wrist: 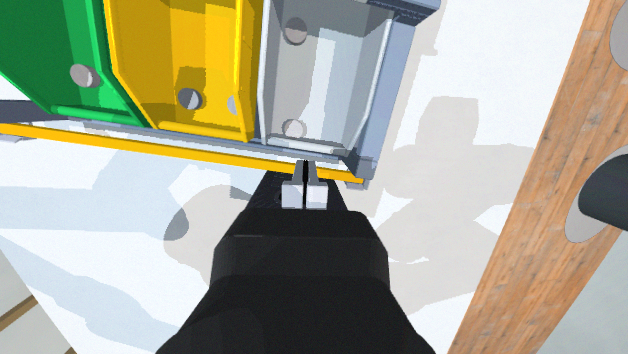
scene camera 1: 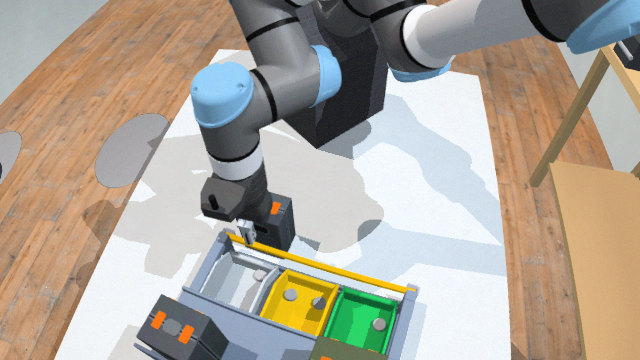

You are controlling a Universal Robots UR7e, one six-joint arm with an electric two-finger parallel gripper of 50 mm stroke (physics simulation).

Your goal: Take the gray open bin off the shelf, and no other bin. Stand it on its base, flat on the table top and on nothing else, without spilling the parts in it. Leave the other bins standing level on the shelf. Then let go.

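Frame: origin at the arm's base, x ahead, y left, z up, level; millimetres.
Where they show: gripper, fingertip midpoint: (wrist: 305, 172) (scene camera 1: 250, 239); arm's base at its link origin: (scene camera 1: 341, 5).
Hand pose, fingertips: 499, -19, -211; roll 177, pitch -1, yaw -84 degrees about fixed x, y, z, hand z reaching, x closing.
Observation:
Each offset is from my fingertips to the top centre of the thing, as dx, dy, dz. "spot": to the spot under its first point. Level surfaces: height alone.
The gray open bin @(+92, -2, -22) (scene camera 1: 227, 285) (wrist: 345, 90) stands in the shelf @(spot: +67, -60, -18) (scene camera 1: 208, 264) (wrist: 387, 100), in the end place beside the yellow bin @(+93, +117, -22) (scene camera 1: 297, 315) (wrist: 175, 45). The wrist view shows two round parts in it. The green bin @(+94, +229, -22) (scene camera 1: 357, 325) (wrist: 35, 45) stands on the yellow bin's other side. Both other bins hold round parts. My gripper (scene camera 1: 249, 241) (wrist: 305, 172) is shut and empty. Its fingertips are near the yellow rail, outside the gray bin's low front edge. Whether they touch the rail is not clear.
The yellow rail @(-10, +119, -38) (scene camera 1: 325, 265) (wrist: 150, 148) runs across the shelf front. A dark case @(-61, +1, +29) (scene camera 1: 285, 227) with an orange latch stands on the white table @(dz -103) (scene camera 1: 450, 300) close beside my gripper. Another dark case @(+221, -1, +121) (scene camera 1: 172, 325) and an olive case @(spot: +166, +222, +94) (scene camera 1: 345, 351) are at the shelf's far side.

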